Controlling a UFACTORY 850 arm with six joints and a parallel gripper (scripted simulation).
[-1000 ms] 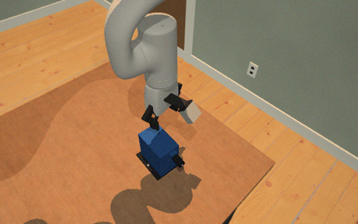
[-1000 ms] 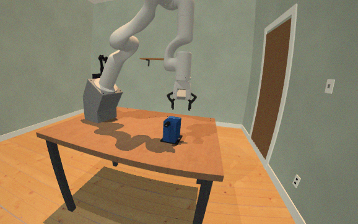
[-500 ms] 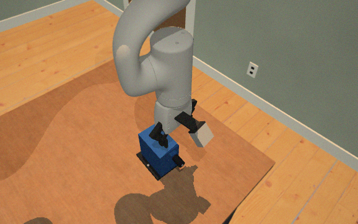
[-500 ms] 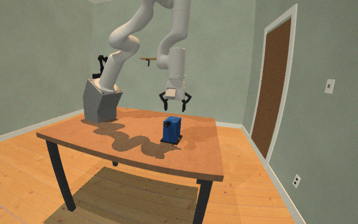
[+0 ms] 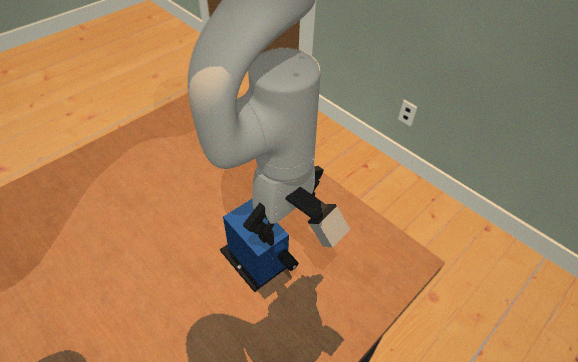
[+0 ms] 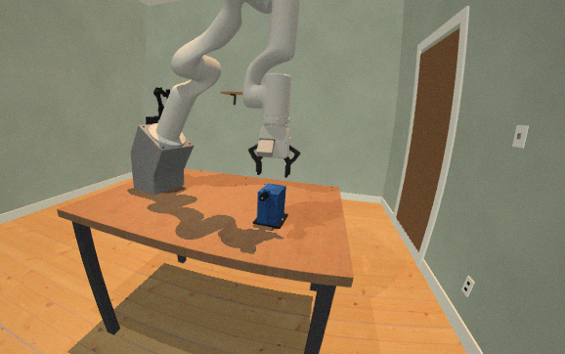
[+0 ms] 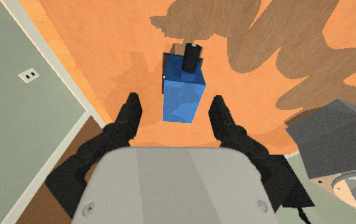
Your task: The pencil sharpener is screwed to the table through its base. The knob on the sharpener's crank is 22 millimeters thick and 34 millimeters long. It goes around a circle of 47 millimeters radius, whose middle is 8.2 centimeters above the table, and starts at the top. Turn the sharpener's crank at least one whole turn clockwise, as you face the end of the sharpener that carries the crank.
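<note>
Now: the dark crank knob 10 mm behind my hand, 30 mm to the right of it and 80 mm below it.
</note>
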